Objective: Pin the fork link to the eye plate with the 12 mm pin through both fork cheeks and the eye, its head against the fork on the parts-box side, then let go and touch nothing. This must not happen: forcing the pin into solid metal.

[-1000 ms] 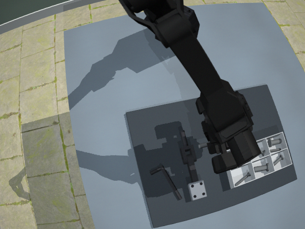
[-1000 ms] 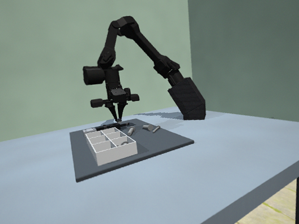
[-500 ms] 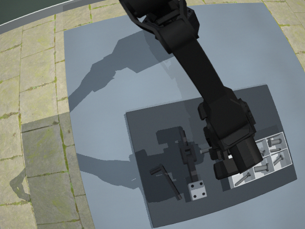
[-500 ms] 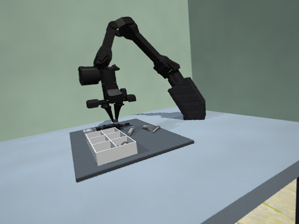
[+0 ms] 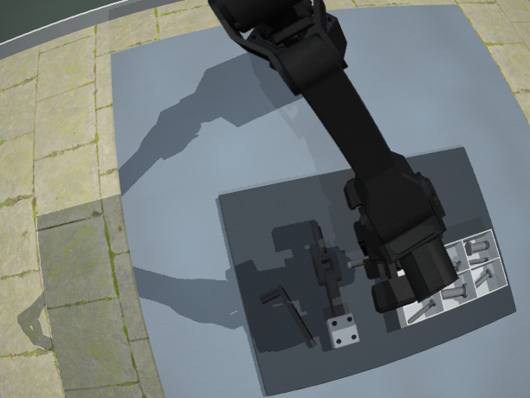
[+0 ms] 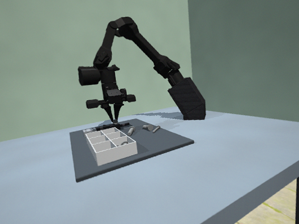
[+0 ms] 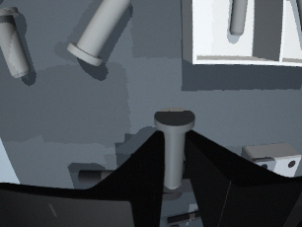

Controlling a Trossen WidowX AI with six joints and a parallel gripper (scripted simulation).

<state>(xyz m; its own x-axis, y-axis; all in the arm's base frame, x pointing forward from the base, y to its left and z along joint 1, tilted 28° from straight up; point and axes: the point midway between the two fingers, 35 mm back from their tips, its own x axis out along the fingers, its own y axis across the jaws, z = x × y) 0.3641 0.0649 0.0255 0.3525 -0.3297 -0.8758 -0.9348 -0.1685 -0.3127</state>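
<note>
The headed pin lies 3 cm below my hand and 1 cm to the right of it. Round my hand: dark L-shaped bar: 13 cm to the right, 8 cm below, 4 cm ahead; eye plate bar: 7 cm below, 6 cm to the right, 2 cm ahead; base block: 10 cm ahead, 6 cm below, 5 cm to the right.
</note>
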